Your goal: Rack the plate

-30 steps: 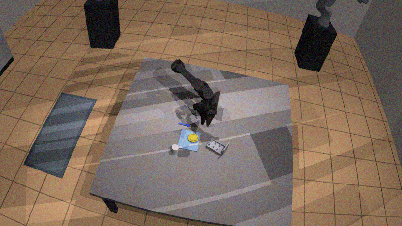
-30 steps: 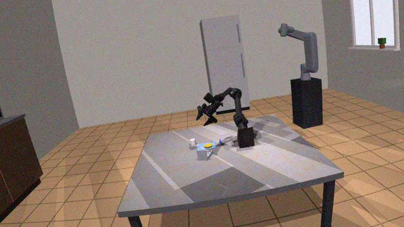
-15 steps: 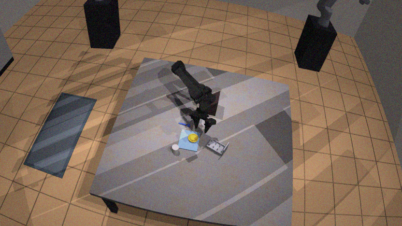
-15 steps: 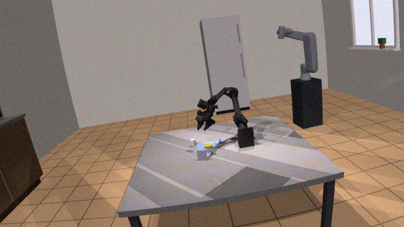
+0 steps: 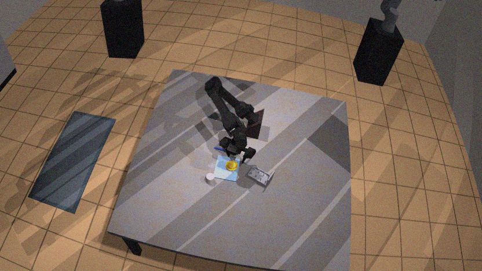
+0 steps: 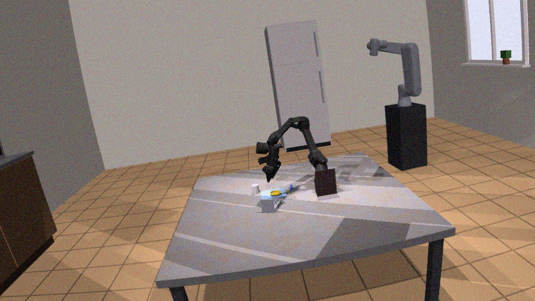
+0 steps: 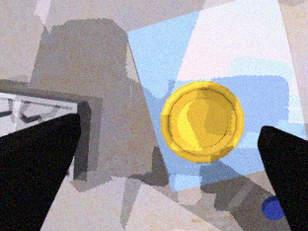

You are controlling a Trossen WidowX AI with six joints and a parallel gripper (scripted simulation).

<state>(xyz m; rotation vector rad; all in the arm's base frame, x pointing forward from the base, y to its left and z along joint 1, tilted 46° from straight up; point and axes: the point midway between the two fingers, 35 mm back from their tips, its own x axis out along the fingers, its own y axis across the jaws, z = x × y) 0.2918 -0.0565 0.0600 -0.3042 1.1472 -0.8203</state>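
The yellow plate lies 9 cm below my gripper tip, 2 cm to the right of it and 2 cm behind it. Also, from my gripper tip: grey dish rack: 15 cm to the left, 8 cm below, 3 cm ahead; then light blue mat: 11 cm below, 4 cm to the right, 1 cm behind; then white cup: 12 cm to the right, 9 cm ahead, 8 cm below.
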